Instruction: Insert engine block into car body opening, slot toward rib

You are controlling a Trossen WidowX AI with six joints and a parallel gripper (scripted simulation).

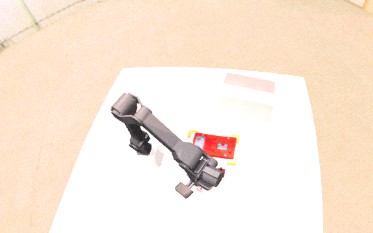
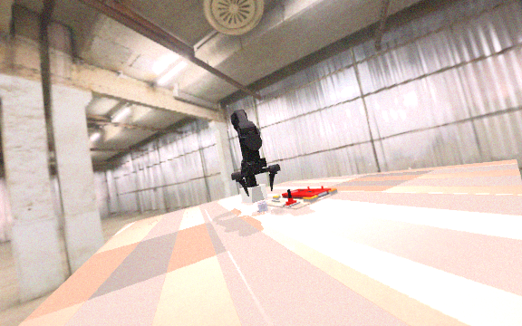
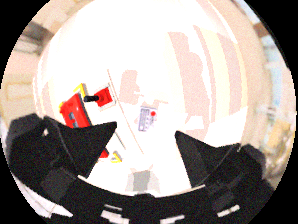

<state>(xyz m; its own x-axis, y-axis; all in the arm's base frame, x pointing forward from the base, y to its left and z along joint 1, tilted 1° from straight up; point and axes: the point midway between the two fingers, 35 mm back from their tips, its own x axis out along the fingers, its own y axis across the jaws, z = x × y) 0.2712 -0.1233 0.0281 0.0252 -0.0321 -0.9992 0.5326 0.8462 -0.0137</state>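
My gripper tip is now 5 cm above the grey engine block.
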